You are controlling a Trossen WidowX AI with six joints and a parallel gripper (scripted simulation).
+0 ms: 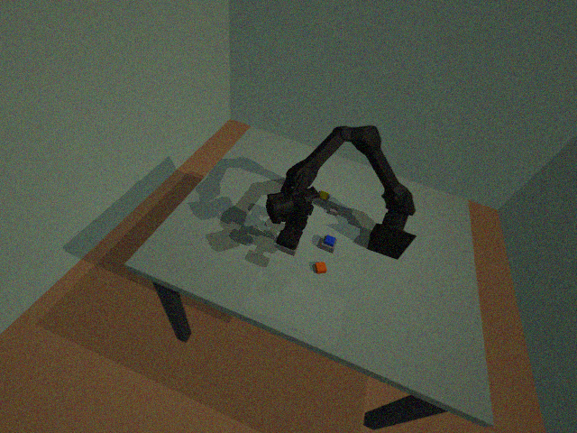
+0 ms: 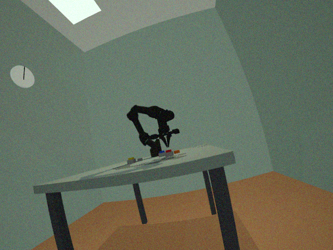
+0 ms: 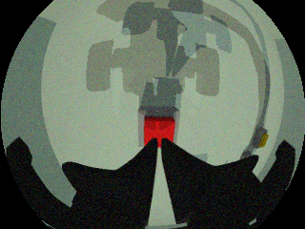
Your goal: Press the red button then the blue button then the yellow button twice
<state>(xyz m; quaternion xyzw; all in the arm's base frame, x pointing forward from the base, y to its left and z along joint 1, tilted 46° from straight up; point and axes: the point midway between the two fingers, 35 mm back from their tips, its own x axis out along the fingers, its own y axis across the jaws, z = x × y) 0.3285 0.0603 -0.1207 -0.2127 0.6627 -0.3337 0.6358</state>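
Now: gripper tip 20 mm above the red button. Round my gripper tip: blue button: 130 mm behind, 60 mm to the right, 20 mm below; grey block: 130 mm behind, 230 mm to the right, 50 mm below; orange block: 120 mm behind, 50 mm to the left, 50 mm below.
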